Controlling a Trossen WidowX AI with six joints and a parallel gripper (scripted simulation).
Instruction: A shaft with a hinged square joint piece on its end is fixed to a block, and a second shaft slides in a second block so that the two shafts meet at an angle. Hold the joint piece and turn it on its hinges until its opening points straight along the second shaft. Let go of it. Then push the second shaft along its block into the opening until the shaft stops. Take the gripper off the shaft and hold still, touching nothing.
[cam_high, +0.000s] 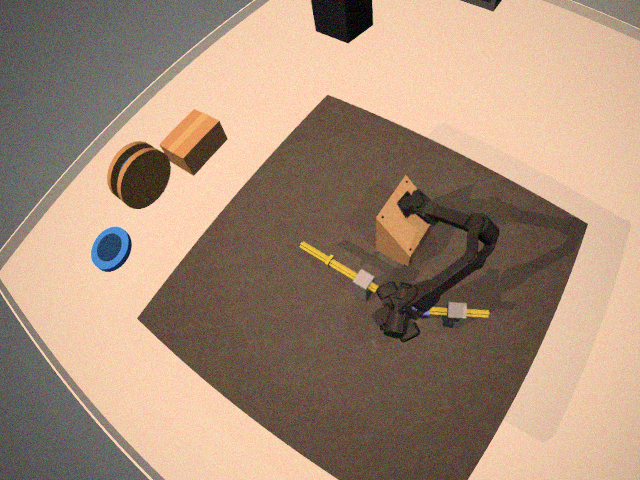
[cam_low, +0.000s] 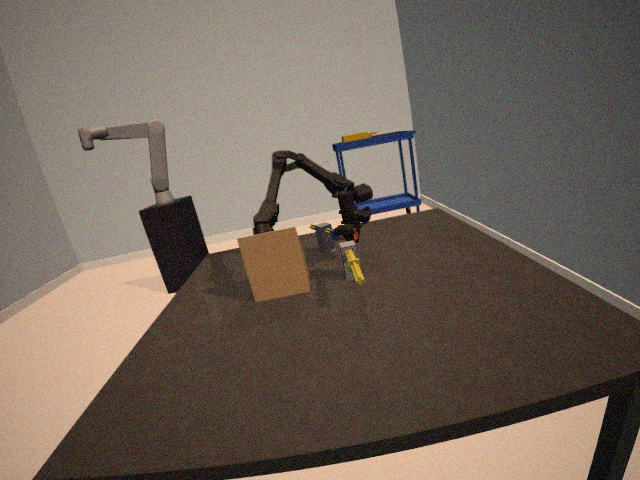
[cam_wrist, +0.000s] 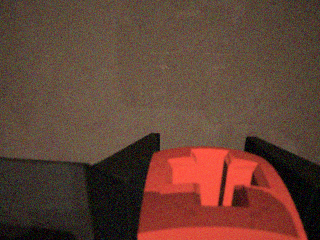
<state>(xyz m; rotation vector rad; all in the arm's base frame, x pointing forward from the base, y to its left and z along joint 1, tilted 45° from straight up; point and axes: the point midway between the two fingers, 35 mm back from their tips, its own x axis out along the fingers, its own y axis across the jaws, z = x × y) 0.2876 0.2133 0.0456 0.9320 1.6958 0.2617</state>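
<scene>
Right now my gripper tip is 20 mm past the red joint piece, 10 mm to the right of it and 40 mm below it.
</scene>
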